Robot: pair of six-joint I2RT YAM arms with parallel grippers.
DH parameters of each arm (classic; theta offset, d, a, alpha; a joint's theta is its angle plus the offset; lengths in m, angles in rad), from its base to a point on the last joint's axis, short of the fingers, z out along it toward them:
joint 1: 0 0.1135 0.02 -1.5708
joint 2: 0 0 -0.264 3.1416
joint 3: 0.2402 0 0.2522 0
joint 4: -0.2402 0 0.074 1.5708
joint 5: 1.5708 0 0 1.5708
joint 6: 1.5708 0.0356 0 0
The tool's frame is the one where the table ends.
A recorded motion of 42 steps. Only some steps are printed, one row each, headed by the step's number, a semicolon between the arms.
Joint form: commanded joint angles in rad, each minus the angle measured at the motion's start. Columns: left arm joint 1, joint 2, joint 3, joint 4, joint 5, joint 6; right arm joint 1, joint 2, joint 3, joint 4, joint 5, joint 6.
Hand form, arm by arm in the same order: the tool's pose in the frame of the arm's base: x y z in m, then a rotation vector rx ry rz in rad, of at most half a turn. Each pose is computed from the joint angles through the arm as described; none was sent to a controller.
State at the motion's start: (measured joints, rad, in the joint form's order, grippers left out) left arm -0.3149 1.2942 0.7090 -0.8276 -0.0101 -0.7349; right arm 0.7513 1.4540 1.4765 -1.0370 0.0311 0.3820
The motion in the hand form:
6: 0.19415 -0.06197 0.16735 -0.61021 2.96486 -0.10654; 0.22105 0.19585 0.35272 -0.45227 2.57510 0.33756
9: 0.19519 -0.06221 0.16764 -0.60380 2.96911 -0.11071; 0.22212 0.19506 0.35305 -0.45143 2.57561 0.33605
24: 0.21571 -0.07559 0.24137 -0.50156 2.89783 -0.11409; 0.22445 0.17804 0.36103 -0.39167 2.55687 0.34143
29: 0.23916 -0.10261 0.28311 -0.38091 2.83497 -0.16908; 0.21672 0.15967 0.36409 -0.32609 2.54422 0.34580
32: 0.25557 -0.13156 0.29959 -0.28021 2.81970 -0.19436; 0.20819 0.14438 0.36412 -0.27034 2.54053 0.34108
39: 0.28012 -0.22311 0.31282 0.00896 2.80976 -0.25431; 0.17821 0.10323 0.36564 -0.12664 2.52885 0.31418
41: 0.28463 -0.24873 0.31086 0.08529 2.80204 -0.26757; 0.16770 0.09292 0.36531 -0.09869 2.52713 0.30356
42: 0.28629 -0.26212 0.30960 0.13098 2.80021 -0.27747; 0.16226 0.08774 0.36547 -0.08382 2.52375 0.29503
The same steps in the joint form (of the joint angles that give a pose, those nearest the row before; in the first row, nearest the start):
6: 0.0070 0.0279 -0.0064 0.0091 0.0163 0.0206; -0.0200 0.0191 0.0339 -0.0076 0.0209 -0.0135
9: 0.0082 0.0327 -0.0017 0.0077 0.0205 0.0262; -0.0246 0.0207 0.0369 -0.0095 0.0194 -0.0169
24: -0.0268 0.0250 0.2880 -0.2100 -0.0198 0.0536; -0.0754 -0.0153 0.0315 -0.0122 0.0116 -0.0231
29: -0.0962 0.1104 0.5110 -0.2613 -0.0321 0.0630; -0.1107 -0.0831 -0.0167 -0.0107 0.0111 -0.0097
32: -0.1668 0.2063 0.6565 -0.2812 -0.0408 0.0635; -0.1385 -0.1434 -0.0638 -0.0155 0.0145 0.0041
39: -0.3636 0.4698 0.9846 -0.3102 -0.0494 0.0737; -0.2159 -0.3148 -0.1677 -0.0674 0.0287 0.0336
41: -0.4091 0.5451 1.0689 -0.3101 -0.0518 0.0834; -0.2334 -0.3648 -0.1941 -0.0905 0.0331 0.0367
42: -0.4318 0.5850 1.1154 -0.3132 -0.0484 0.0928; -0.2422 -0.3901 -0.2054 -0.1028 0.0386 0.0377

